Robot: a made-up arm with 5 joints.
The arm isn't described. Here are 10 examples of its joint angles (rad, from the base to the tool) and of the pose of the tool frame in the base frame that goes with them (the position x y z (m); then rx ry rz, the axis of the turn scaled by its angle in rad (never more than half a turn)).
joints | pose
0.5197 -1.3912 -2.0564 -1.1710 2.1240 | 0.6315 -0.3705 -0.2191 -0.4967 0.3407 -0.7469
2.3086 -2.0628 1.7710 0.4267 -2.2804 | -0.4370 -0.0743 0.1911 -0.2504 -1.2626 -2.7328
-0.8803 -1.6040 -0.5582 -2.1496 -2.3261 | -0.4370 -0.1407 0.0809 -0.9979 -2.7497 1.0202
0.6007 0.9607 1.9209 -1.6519 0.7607 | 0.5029 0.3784 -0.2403 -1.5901 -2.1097 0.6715
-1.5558 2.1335 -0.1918 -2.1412 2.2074 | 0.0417 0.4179 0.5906 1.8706 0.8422 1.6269
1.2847 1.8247 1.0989 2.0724 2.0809 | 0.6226 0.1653 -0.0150 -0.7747 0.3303 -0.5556
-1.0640 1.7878 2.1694 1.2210 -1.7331 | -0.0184 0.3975 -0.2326 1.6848 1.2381 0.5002
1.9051 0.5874 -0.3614 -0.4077 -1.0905 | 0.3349 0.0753 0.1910 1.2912 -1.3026 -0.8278
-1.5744 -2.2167 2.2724 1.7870 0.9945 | -0.1163 0.1411 -0.2102 -0.3565 -2.6436 0.9116
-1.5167 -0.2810 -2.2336 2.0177 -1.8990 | -0.5554 0.1259 -0.1446 0.9779 -0.7370 -2.7977
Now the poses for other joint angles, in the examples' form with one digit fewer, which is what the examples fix.
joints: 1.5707 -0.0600 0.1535 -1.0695 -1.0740
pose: 0.313 -0.078 0.119 -0.123 -1.975 -1.510
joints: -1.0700 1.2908 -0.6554 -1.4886 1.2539
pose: -0.186 0.624 0.232 0.843 1.611 0.906
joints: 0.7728 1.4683 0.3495 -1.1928 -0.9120
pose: 0.169 0.210 -0.017 0.708 -0.908 -0.623
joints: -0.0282 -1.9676 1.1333 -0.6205 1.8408
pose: -0.286 -0.232 0.456 0.609 -2.356 -1.228
